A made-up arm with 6 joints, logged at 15 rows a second.
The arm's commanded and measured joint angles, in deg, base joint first. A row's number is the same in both.
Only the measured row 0 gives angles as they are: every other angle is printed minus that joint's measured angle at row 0.
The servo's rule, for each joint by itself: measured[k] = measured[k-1] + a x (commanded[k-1-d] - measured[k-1]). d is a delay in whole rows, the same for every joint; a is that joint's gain. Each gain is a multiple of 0.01, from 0.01 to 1. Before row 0 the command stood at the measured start. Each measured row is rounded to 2 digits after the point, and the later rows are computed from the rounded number. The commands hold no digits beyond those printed.
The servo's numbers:
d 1
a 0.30 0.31 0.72 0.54 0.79 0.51
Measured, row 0:
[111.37, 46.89, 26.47, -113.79, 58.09, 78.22]
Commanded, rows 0 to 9:
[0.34, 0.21, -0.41, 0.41, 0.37, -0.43]
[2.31, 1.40, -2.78, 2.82, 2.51, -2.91]
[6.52, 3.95, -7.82, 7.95, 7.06, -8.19]
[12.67, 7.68, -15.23, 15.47, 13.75, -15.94]
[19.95, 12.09, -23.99, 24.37, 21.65, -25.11]
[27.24, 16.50, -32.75, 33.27, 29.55, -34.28]
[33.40, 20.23, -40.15, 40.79, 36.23, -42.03]
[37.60, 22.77, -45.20, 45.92, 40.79, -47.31]
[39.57, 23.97, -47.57, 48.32, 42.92, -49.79]
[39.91, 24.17, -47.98, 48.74, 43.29, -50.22]
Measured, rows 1 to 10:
[0.00, 0.00, 0.00, 0.00, 0.00, 0.00]
[0.10, 0.07, -0.30, 0.22, 0.29, -0.22]
[0.76, 0.48, -2.09, 1.62, 2.04, -1.59]
[2.49, 1.56, -6.22, 5.04, 6.01, -4.96]
[5.54, 3.46, -12.71, 10.67, 12.12, -10.56]
[9.86, 6.14, -20.83, 18.07, 19.65, -17.98]
[15.07, 9.35, -29.41, 26.28, 27.47, -26.29]
[20.57, 12.72, -37.14, 34.12, 34.39, -34.32]
[25.68, 15.84, -42.94, 40.49, 39.45, -40.94]
[29.85, 18.36, -46.27, 44.72, 42.19, -45.45]

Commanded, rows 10 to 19:
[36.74, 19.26, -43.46, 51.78, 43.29, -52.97]
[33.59, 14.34, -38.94, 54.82, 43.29, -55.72]
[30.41, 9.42, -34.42, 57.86, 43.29, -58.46]
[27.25, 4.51, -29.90, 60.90, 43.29, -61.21]
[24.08, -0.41, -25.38, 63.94, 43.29, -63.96]
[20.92, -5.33, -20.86, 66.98, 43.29, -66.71]
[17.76, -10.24, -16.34, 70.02, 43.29, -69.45]
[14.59, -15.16, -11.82, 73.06, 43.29, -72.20]
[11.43, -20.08, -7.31, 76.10, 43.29, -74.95]
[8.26, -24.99, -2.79, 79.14, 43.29, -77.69]
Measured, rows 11 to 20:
[32.87, 20.16, -47.50, 46.89, 43.06, -47.88]
[34.03, 19.88, -44.59, 49.53, 43.24, -50.48]
[33.90, 18.16, -40.52, 52.39, 43.28, -53.15]
[32.85, 15.45, -36.13, 55.34, 43.29, -55.86]
[31.17, 12.06, -31.64, 58.34, 43.29, -58.59]
[29.04, 8.19, -27.13, 61.36, 43.29, -61.33]
[26.60, 4.00, -22.62, 64.39, 43.29, -64.07]
[23.95, -0.41, -18.10, 67.43, 43.29, -66.81]
[21.14, -4.98, -13.58, 70.47, 43.29, -69.56]
[18.23, -9.66, -9.07, 73.51, 43.29, -72.31]

